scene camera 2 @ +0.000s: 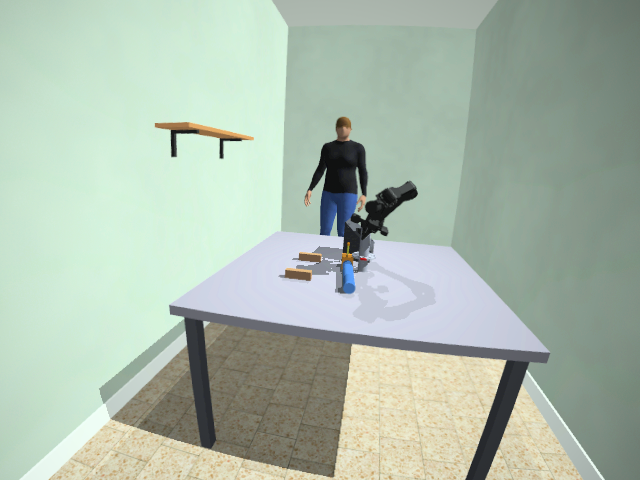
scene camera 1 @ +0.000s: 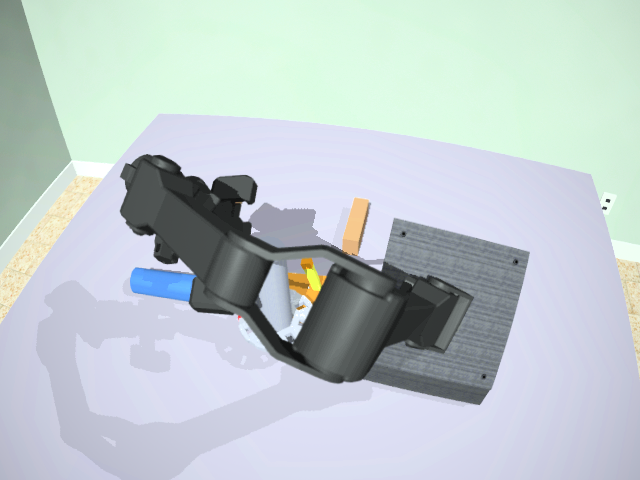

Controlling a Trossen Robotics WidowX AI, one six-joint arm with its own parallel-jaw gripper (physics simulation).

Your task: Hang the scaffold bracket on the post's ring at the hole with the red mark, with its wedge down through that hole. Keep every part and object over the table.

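Note:
The bracket lies low beside the post: its blue tube [scene camera 1: 161, 283] [scene camera 2: 348, 279] points away from the robot base, and its orange head [scene camera 1: 312, 293] [scene camera 2: 346, 256] is at the base end. The yellow wedge [scene camera 1: 313, 276] [scene camera 2: 348, 248] stands up from the head. The grey post [scene camera 1: 280, 297] [scene camera 2: 362, 265] stands upright with a pale holed ring [scene camera 1: 249, 334] [scene camera 2: 370, 256] around it. The red mark [scene camera 1: 239, 317] [scene camera 2: 363, 259] shows on the ring's tube-end side. My gripper [scene camera 2: 364, 233] is shut and empty, above and near the post top. In scene camera 1 the arm hides its fingertips and part of the ring.
A wooden block [scene camera 1: 356, 225] [scene camera 2: 310, 256] lies near the robot's grey base plate [scene camera 1: 491, 310]. Another wooden block [scene camera 2: 298, 274] lies farther out and is mostly hidden by the arm in scene camera 1. A person [scene camera 2: 343, 167] stands behind the table [scene camera 2: 248, 304].

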